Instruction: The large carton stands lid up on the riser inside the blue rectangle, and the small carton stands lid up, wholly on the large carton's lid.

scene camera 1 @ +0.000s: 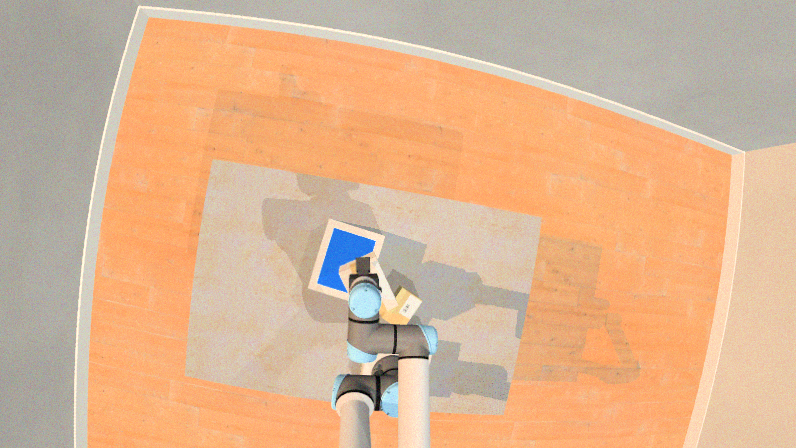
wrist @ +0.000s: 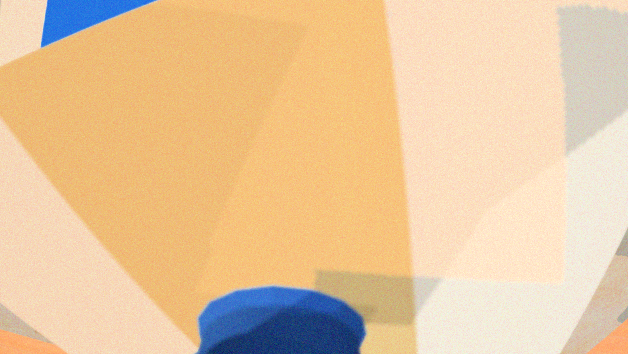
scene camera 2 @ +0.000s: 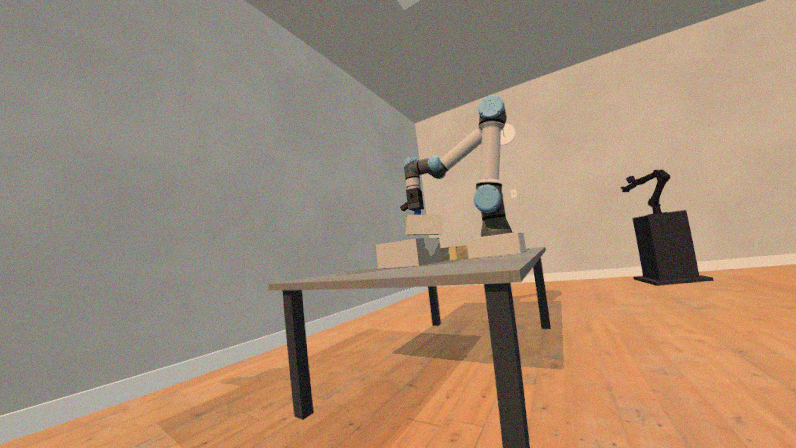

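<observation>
My suction gripper (scene camera 2: 417, 212) (wrist: 280, 322) is shut on the large carton (scene camera 1: 384, 284) (scene camera 2: 423, 224) (wrist: 300, 150), a pale box with a tan strip along its lid. The carton hangs level, lid up, with a gap above the riser (scene camera 1: 322, 254) (scene camera 2: 398, 253). In scene camera 1 it overlaps the lower right of the blue rectangle (scene camera 1: 346, 243) (wrist: 82, 17) and is turned relative to it. The arm hides part of the carton and the cup there. The small tan carton (scene camera 1: 407, 304) (scene camera 2: 457, 252), with a white label, stands on the table right of the riser, partly hidden.
The table (scene camera 1: 239, 311) (scene camera 2: 389, 277) carries the riser and a pale block (scene camera 2: 495, 245) under the arm's base. The forearm (scene camera 1: 413, 389) reaches in near the small carton. A black arm on a dark pedestal (scene camera 2: 665, 247) stands on the floor away from the table.
</observation>
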